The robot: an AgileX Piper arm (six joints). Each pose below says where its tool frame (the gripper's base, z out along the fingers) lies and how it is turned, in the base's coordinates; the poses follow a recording.
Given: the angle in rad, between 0 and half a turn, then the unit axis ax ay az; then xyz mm.
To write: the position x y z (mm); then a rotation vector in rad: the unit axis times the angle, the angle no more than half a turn. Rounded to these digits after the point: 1 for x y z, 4 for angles.
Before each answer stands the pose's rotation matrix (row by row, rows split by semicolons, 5 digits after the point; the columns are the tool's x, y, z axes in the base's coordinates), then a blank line. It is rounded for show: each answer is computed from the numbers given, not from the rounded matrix.
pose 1, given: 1.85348 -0.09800 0.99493 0.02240 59.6 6.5 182.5
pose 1, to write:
-0.26665 -0.14621 0.95264; -0.10319 0.98708 0.12261; -0.95825 -0.06561 -0.27829

59.6 6.5 182.5 -0.1816 1.8441 0.0415
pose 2, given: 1.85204 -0.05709 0.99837 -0.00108 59.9 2.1 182.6
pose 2, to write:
-0.27339 -0.07178 0.95922; -0.07385 0.99583 0.05347; -0.95906 -0.05622 -0.27755

59.9 2.1 182.6 -0.1057 1.8490 -0.0020
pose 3, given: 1.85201 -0.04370 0.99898 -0.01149 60.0 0.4 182.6
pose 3, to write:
-0.27508 -0.04473 0.96038; -0.06681 0.99739 0.02732; -0.95910 -0.05665 -0.27735

60.0 0.4 182.6 -0.0809 1.8501 -0.0213
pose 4, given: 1.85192 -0.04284 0.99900 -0.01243 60.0 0.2 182.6
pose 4, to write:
-0.27509 -0.04273 0.96047; -0.06661 0.99746 0.02530; -0.95911 -0.05702 -0.27724

60.0 0.2 182.6 -0.0793 1.8501 -0.0230
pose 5, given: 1.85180 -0.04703 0.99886 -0.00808 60.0 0.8 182.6
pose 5, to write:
-0.27449 -0.05224 0.96017; -0.06777 0.99709 0.03488; -0.95920 -0.05549 -0.27724

60.0 0.8 182.6 -0.0871 1.8497 -0.0150
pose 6, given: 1.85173 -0.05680 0.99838 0.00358 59.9 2.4 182.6
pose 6, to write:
-0.27313 -0.07587 0.95898; -0.06899 0.99586 0.05914; -0.95950 -0.05001 -0.27724

59.9 2.4 182.6 -0.1052 1.8487 0.0066
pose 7, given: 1.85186 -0.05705 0.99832 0.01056 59.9 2.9 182.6
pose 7, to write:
-0.27322 -0.08290 0.95837; -0.06261 0.99570 0.06828; -0.95991 -0.04134 -0.27724

59.9 2.9 182.6 -0.1056 1.8487 0.0196
